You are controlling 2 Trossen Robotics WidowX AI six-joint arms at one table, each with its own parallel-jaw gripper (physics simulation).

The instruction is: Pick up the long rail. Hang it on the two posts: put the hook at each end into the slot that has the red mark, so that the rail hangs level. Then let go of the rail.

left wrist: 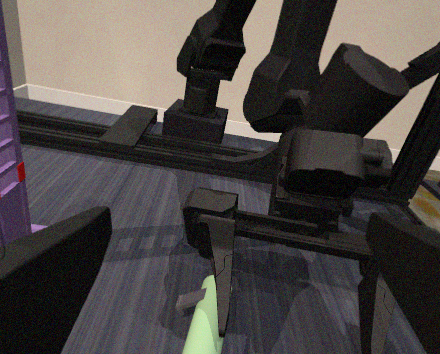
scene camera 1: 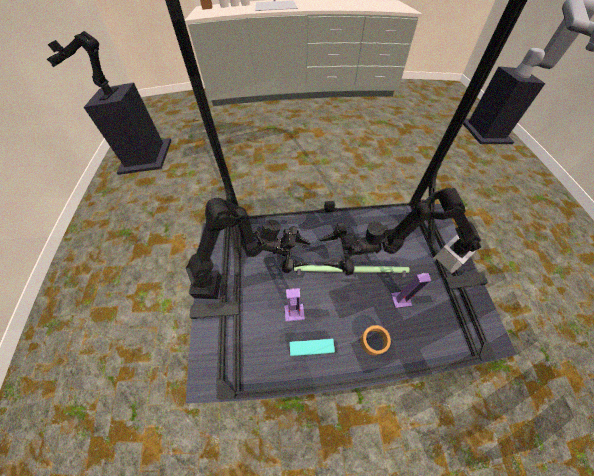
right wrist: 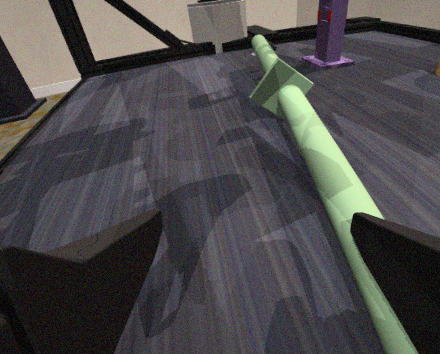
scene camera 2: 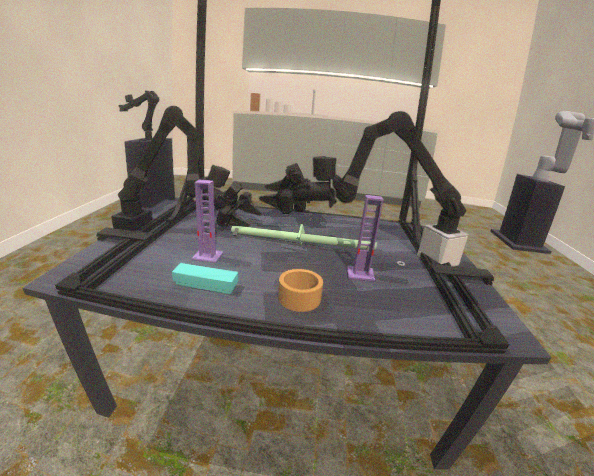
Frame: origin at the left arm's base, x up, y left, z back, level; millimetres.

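Seen in the pictures: left gripper, fingertip midpoint: (left wrist: 240, 221) (scene camera 1: 321, 251) (scene camera 2: 262, 192); right gripper, fingertip midpoint: (left wrist: 293, 353) (scene camera 1: 309, 253) (right wrist: 256, 220) (scene camera 2: 255, 219); left arm's base at its link origin: (scene camera 1: 459, 248) (right wrist: 215, 0) (scene camera 2: 446, 229); right arm's base at its link origin: (left wrist: 198, 110) (scene camera 1: 203, 281) (scene camera 2: 131, 213).
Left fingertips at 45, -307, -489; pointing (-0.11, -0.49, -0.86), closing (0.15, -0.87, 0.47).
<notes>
Offsets run from my left fingertips to a thing's top centre, as dx, dy, dz. "pt": to the spot under its first point.
The long light-green rail @[-87, +81, +103] (scene camera 1: 380, 269) (scene camera 2: 320, 239) (left wrist: 202, 325) (right wrist: 330, 165) lies behind the two posts, with a square plate at its middle. A grey hook @[pt -135, -35, -73] (left wrist: 191, 299) shows at one end. The purple picture-left post (scene camera 1: 294, 314) (scene camera 2: 206, 250) (left wrist: 12, 215) and picture-right post (scene camera 1: 402, 301) (scene camera 2: 361, 274) (right wrist: 331, 37) stand upright with red marks. My left gripper (scene camera 1: 321, 251) (scene camera 2: 263, 193) is open above the table behind the rail. My right gripper (scene camera 1: 313, 253) (scene camera 2: 254, 219) (left wrist: 297, 340) (right wrist: 256, 220) is open and lower; the rail passes beside and partly behind one finger in its wrist view.
A turquoise block @[-117, +230, -210] (scene camera 1: 312, 347) (scene camera 2: 205, 278) lies in front of the picture-left post. An orange ring @[-102, +345, -17] (scene camera 1: 365, 340) (scene camera 2: 300, 302) stands near the front between the posts. A white block (scene camera 1: 450, 260) (scene camera 2: 442, 246) is under the left arm's base. Black frame rails border the table.
</notes>
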